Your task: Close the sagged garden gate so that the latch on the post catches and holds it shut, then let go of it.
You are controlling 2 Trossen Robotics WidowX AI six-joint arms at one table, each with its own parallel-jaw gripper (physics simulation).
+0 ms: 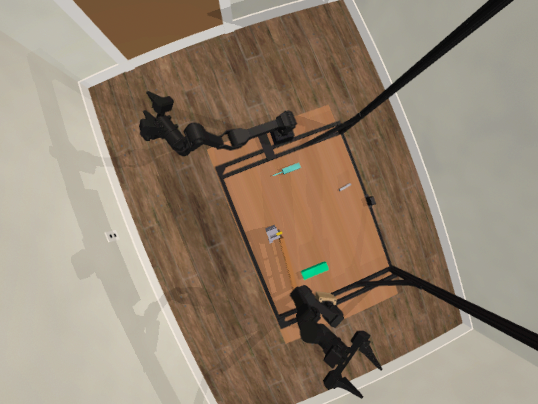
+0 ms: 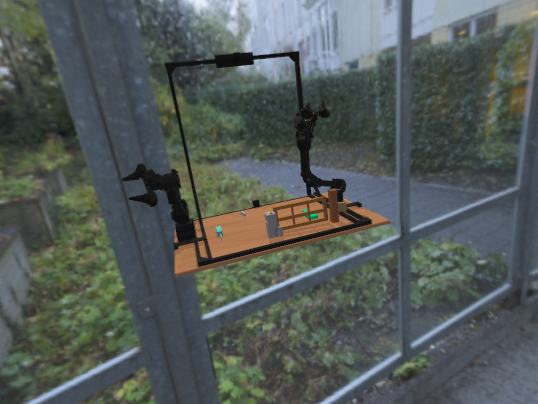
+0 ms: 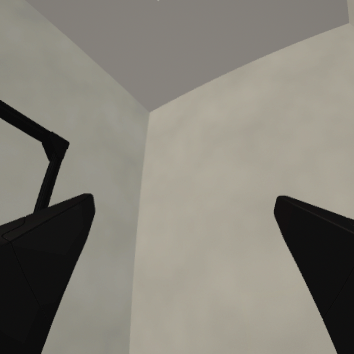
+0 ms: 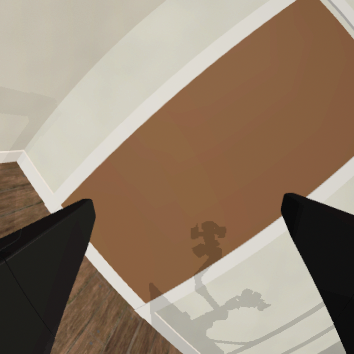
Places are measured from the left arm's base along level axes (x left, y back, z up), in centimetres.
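Pixels of known places: left gripper, fingertip midpoint: (image 1: 372,384) (image 2: 316,101) (image 3: 186,204); right gripper, fingertip midpoint: (image 1: 145,101) (image 2: 125,189) (image 4: 189,205); left arm's base at its link origin: (image 1: 326,306) (image 2: 338,200); right arm's base at its link origin: (image 1: 282,129) (image 2: 183,222).
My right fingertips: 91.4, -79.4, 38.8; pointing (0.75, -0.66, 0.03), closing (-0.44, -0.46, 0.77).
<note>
Ahead of a thing's pixels: the offset from my right fingertips to its middle, as dx, dy, dz. "pt": to the spot under its first point.
The brown slatted gate @(-62.5, +57.5, -38.2) (image 1: 286,260) (image 2: 293,212) stands upright between a grey latch post @(pt -54.7, +43.3, -32.5) (image 1: 272,234) (image 2: 270,225) and a brown hinge post @(pt -72.9, +77.6, -36.2) (image 2: 333,206). Its free end is close to the latch post, by a small yellow piece @(pt -58.1, +42.4, -33.0) (image 1: 279,233) (image 2: 270,213); whether the latch has caught is too small to tell. My left gripper (image 1: 371,383) (image 2: 316,104) (image 3: 186,204) is open and empty, high up and outside the table, away from the gate. My right gripper (image 1: 148,103) (image 2: 127,189) (image 4: 189,205) is open and empty, beyond the opposite table end. Neither touches the gate.
A green block @(-82.8, +61.6, -44.9) (image 1: 315,270) (image 2: 312,216) lies behind the gate. A teal tool @(-57.6, +9.0, -45.1) (image 1: 291,169) (image 2: 219,231) lies near the right arm's base, a small grey bar @(-92.6, +12.3, -45.7) (image 1: 345,187) (image 2: 243,213) near the far edge. A black frame (image 1: 251,245) borders the table.
</note>
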